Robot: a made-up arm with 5 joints. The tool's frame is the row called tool.
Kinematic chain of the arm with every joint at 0, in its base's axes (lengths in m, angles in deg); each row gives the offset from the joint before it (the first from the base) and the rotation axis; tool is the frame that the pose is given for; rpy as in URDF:
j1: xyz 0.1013 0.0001 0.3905 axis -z
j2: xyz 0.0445 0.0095 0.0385 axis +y
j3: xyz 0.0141 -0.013 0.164 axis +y
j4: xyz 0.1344 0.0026 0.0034 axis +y
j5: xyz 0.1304 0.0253 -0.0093 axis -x
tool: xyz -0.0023 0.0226 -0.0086 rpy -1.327 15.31 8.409
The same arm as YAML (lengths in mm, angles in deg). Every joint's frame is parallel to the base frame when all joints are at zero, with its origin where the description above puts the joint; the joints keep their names.
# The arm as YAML. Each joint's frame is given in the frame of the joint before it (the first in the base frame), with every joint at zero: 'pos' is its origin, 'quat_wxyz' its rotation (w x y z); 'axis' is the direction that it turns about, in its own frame. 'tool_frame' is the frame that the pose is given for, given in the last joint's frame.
length_unit: mm
angle_unit: deg
joints:
  - joint: j1
    pos: [101.3, 0.1, 390.5]
    quat_wxyz: [1.0, 0.0, 0.0, 0.0]
    axis: [0.0, 0.0, -1.0]
  - joint: j2
    pos: [44.5, 9.5, 38.5]
    quat_wxyz: [1.0, 0.0, 0.0, 0.0]
    axis: [0.0, 1.0, 0.0]
  - joint: j3
    pos: [14.1, -13.0, 164.0]
    quat_wxyz: [1.0, 0.0, 0.0, 0.0]
    axis: [0.0, 1.0, 0.0]
  - joint: j4
    pos: [134.4, 2.6, 3.4]
    quat_wxyz: [1.0, 0.0, 0.0, 0.0]
    axis: [0.0, 1.0, 0.0]
  - joint: j5
    pos: [130.4, 25.3, -9.3]
    quat_wxyz: [1.0, 0.0, 0.0, 0.0]
    axis: [-1.0, 0.0, 0.0]
tool_frame:
  pos: [-2.3, 22.6, -8.6]
  quat_wxyz: [0.988241, -0.021212, 0.131999, 0.074197]

